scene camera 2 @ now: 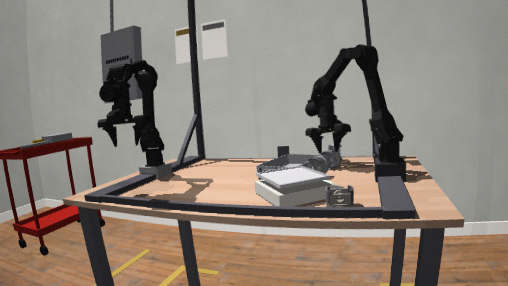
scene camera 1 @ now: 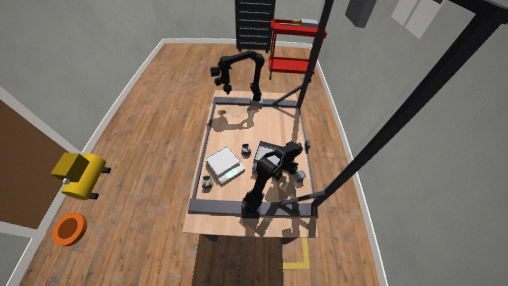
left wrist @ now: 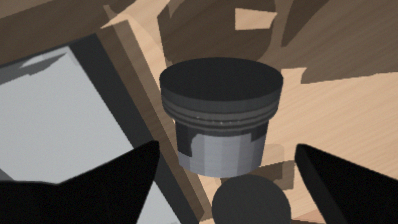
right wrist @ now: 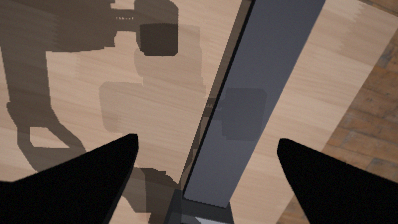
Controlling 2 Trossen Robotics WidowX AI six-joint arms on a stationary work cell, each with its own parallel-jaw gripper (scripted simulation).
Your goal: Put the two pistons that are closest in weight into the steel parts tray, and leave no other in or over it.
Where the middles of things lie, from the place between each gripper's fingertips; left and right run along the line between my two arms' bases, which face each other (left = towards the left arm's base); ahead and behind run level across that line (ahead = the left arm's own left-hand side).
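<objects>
From my left hand: scale plate [scene camera 2: 286, 177], 350 mm ahead, 60 mm to the right, 40 mm below; steel parts tray [left wrist: 61, 130], 20 mm ahead, 150 mm to the right, 90 mm below; white scale [scene camera 2: 296, 195], 350 mm ahead, 50 mm to the right, 60 mm below.
My right hand: 560 mm to the right of the scale plate, 40 mm past it, 140 mm above it. From my right hand: steel parts tray, 480 mm to the left, 370 mm behind, 190 mm below; white scale, 570 mm to the left, 50 mm behind, 160 mm below.
</objects>
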